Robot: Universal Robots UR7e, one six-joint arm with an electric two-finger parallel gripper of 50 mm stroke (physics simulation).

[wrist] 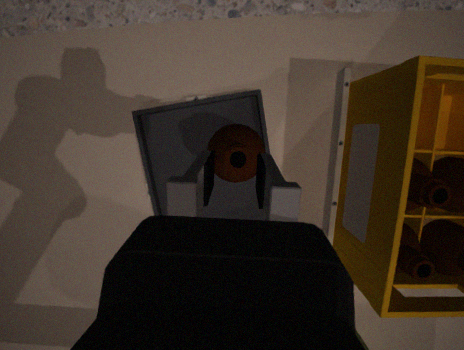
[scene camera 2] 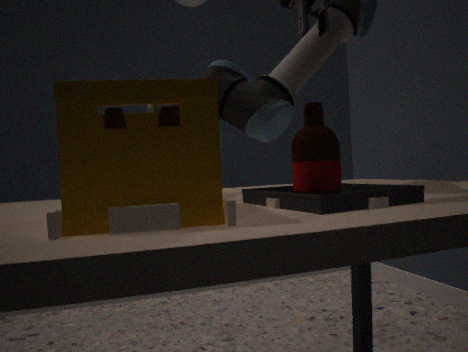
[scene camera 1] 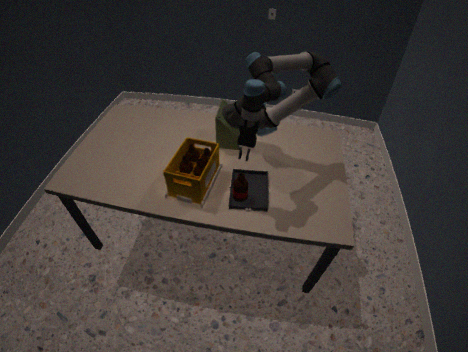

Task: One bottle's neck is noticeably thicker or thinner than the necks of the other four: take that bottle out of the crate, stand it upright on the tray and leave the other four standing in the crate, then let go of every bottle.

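Pixels of known places: gripper, fingertip midpoint: (wrist: 235, 169) (scene camera 2: 314, 33) (scene camera 1: 243, 158); arm's base, origin of the base link: (scene camera 1: 231, 117).
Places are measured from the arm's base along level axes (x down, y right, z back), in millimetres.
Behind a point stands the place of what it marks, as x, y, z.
Note:
A dark brown bottle with a red label (scene camera 1: 240, 190) @(65, -80, -513) (scene camera 2: 316, 172) @(104, -58, -505) (wrist: 236, 137) @(37, -77, -495) stands upright on the dark tray (scene camera 1: 259, 194) @(153, -179, -456) (scene camera 2: 347, 201) @(144, -72, -554) (wrist: 159, 135) @(153, -192, -517), near the tray's crate side. My gripper (scene camera 1: 243, 155) @(-109, -85, -482) (scene camera 2: 312, 30) @(-109, -85, -482) (wrist: 235, 169) @(-109, -85, -482) is open and empty, pointing down above and clear of the bottle's neck. The yellow crate (scene camera 1: 185, 187) @(56, 181, -523) (scene camera 2: 140, 165) @(82, 197, -519) (wrist: 377, 100) @(51, 98, -507) holds several dark bottles; a front bottle neck (scene camera 2: 114, 118) @(11, 206, -393) and another neck (scene camera 2: 169, 116) @(11, 130, -412) show through its handle slot. Two bottle mouths (wrist: 440, 195) @(-5, 126, -397) (wrist: 423, 269) @(-5, 102, -314) show in the wrist view. The crate walls hide the bottles' lower parts.
White brackets (scene camera 2: 144, 217) @(141, 198, -530) hold the crate's base on the table (scene camera 1: 130, 135) @(158, 670, -13), left of the tray in the scene views. A green block (scene camera 1: 227, 132) @(33, 12, -109) stands by the arm's base behind the crate. The arm's shadow falls right of the tray in scene view 1.

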